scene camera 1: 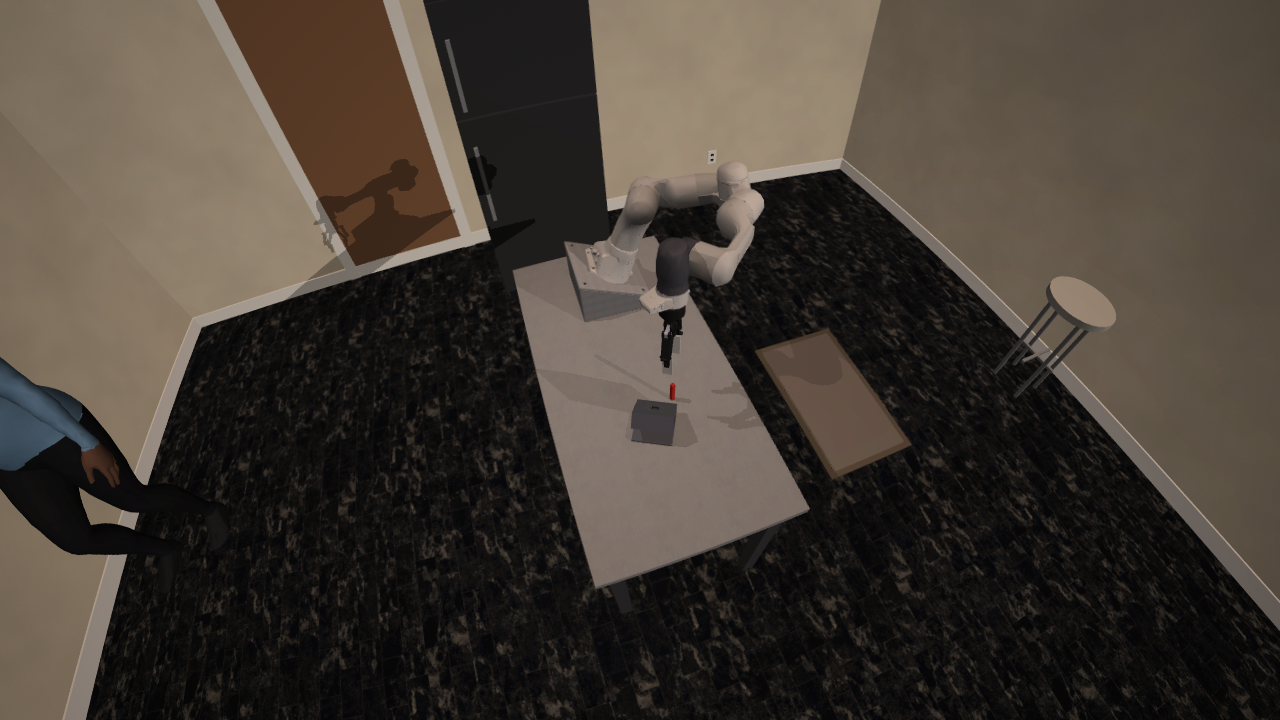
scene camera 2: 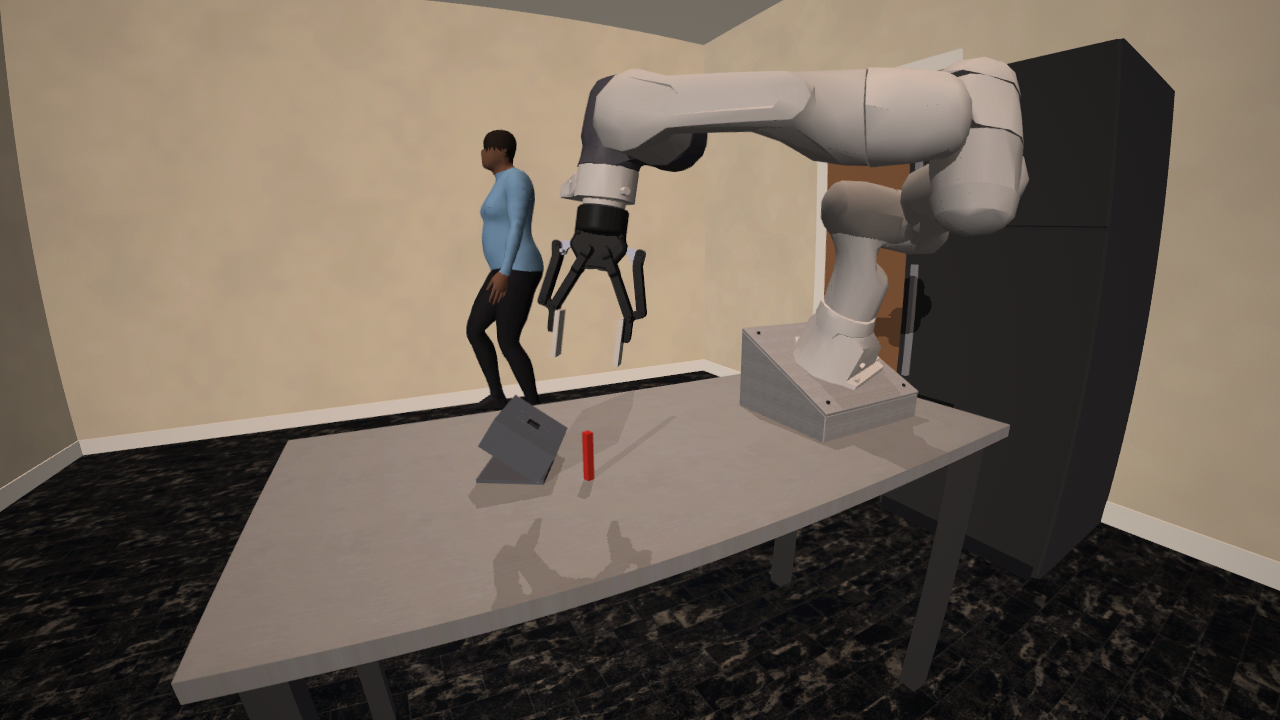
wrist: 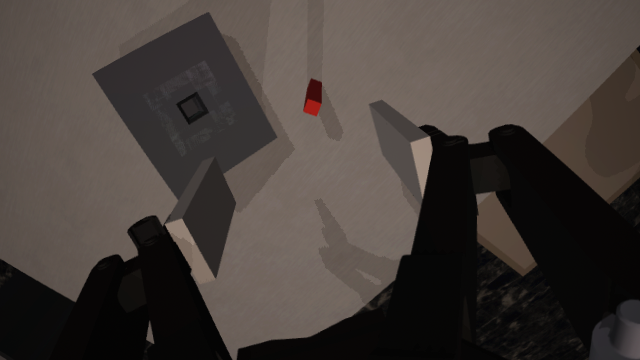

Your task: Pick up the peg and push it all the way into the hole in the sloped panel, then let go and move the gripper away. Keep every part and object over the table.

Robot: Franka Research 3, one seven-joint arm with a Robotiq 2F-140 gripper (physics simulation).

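Observation:
The red square peg stands upright on the table, a little apart from the panel. The dark grey sloped panel stands beside it, with a square hole in its tilted face. My gripper is open and points down, well above the table. In scene camera 2 it hangs high over the peg. In the wrist view the peg's top shows beyond the fingertips, between the two pads' lines, and nothing is between the fingers.
The table carries the arm's wedge-shaped base at one end. A person stands on the floor away from the table. A stool and a brown mat are beside the table.

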